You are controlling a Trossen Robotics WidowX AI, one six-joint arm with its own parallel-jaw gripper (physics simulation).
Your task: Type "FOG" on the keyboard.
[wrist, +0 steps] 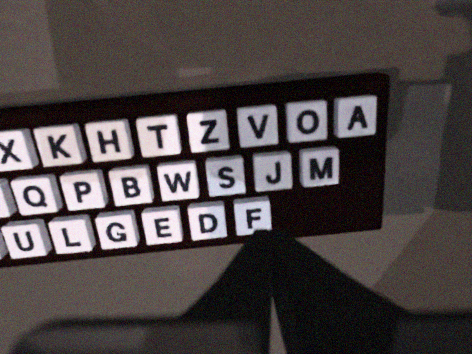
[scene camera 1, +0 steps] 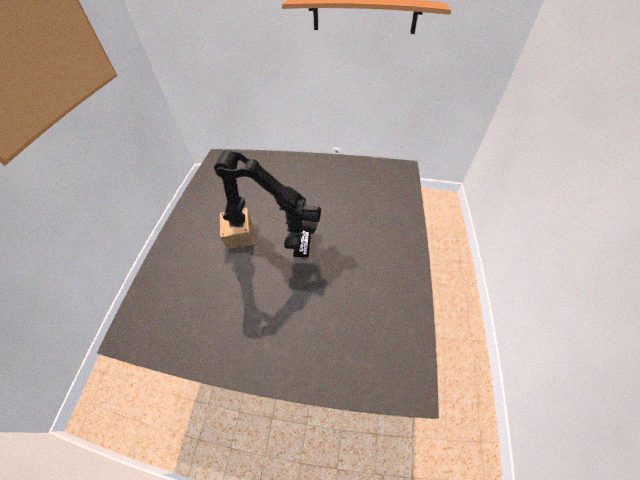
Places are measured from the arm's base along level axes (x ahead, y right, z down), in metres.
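Pixels of known places: gripper, fingertip midpoint: (wrist: 267, 241); arm's base at its link origin: (scene camera 1: 237, 220).
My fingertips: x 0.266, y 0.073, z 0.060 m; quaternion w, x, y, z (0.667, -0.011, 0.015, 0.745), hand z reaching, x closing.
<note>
For each thing: its top centre in the pictures, then the offset to it from my fingertips. Level surfaces: height alone.
- dark keyboard at its top centre: (wrist: 142, 186) (scene camera 1: 302, 236) dx +0.016, dy -0.043, dz +0.025 m
- F key at its top centre: (wrist: 253, 218) dx -0.004, dy -0.003, dz +0.025 m
- G key at its top centre: (wrist: 116, 232) dx -0.001, dy -0.058, dz +0.025 m
- O key at its top centre: (wrist: 307, 122) dx +0.032, dy +0.021, dz +0.025 m
- dark table at its surface level: dz +0.043 m
The dark keyboard (scene camera 1: 309, 250) (wrist: 350, 210) with white letter keys lies on the dark table. In the wrist view its right part shows; its left end is out of frame. The F key (wrist: 253, 216) is at the right end of the bottom row. The G key (wrist: 122, 233) is in the same row, left of E and D. The O key (wrist: 307, 122) is in the top row beside A. My gripper (wrist: 267, 241) is shut and empty. Its tips overlap the lower edge of the F key in the wrist view; whether they touch it I cannot tell. In the scene view the tips are hidden.
The arm's wooden base block (scene camera 1: 237, 237) stands on the dark table (scene camera 1: 372, 330), left of the keyboard. Shadows of the arm fall across the table. An orange shelf (scene camera 1: 367, 6) is on the back wall, and a brown board (scene camera 1: 46, 67) is at the upper left.
</note>
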